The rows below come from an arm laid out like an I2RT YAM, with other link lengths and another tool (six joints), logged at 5 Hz.
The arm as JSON. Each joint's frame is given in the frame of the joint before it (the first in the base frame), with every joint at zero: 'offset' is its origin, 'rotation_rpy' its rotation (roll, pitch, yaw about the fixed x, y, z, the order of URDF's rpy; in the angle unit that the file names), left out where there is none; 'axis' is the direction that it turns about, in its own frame. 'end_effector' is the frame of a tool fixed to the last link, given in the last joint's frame.
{
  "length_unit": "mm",
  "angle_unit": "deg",
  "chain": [
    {
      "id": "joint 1",
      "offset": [
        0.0,
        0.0,
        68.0
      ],
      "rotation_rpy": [
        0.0,
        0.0,
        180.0
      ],
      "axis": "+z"
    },
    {
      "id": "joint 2",
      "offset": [
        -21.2,
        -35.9,
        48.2
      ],
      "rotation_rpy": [
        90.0,
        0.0,
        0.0
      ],
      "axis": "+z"
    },
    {
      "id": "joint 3",
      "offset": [
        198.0,
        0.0,
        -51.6
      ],
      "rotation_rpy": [
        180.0,
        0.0,
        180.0
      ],
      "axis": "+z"
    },
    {
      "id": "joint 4",
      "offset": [
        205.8,
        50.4,
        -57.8
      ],
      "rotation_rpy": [
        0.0,
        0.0,
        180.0
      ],
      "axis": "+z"
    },
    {
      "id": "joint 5",
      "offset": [
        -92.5,
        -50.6,
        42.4
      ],
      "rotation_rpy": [
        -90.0,
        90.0,
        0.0
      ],
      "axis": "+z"
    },
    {
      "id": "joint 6",
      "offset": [
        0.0,
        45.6,
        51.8
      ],
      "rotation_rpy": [
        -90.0,
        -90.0,
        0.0
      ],
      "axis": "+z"
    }
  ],
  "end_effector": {
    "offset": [
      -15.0,
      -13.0,
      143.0
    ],
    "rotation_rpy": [
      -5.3,
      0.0,
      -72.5
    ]
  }
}
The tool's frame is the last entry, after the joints.
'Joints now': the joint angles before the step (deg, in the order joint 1, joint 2, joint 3, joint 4, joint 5, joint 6). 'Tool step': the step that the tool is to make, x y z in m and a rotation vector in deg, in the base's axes. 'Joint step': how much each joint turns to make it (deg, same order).
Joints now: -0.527, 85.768, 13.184, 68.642, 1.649, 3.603
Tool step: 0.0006, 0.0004, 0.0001, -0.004, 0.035, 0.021
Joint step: 0.092, 0.049, 0.183, -0.169, 0.071, 0.001
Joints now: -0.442, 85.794, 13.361, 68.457, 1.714, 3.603
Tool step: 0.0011, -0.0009, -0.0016, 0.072, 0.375, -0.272
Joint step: 0.001, 0.266, 0.372, -0.484, 0.267, 0.089
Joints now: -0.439, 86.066, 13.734, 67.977, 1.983, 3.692
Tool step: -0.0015, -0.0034, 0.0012, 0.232, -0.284, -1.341
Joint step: 0.273, -0.288, -0.284, 0.261, 1.592, 0.352
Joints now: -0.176, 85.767, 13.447, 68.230, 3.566, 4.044
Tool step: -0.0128, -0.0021, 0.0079, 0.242, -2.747, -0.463
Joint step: -0.175, -1.126, -3.852, 5.455, 0.276, 0.269
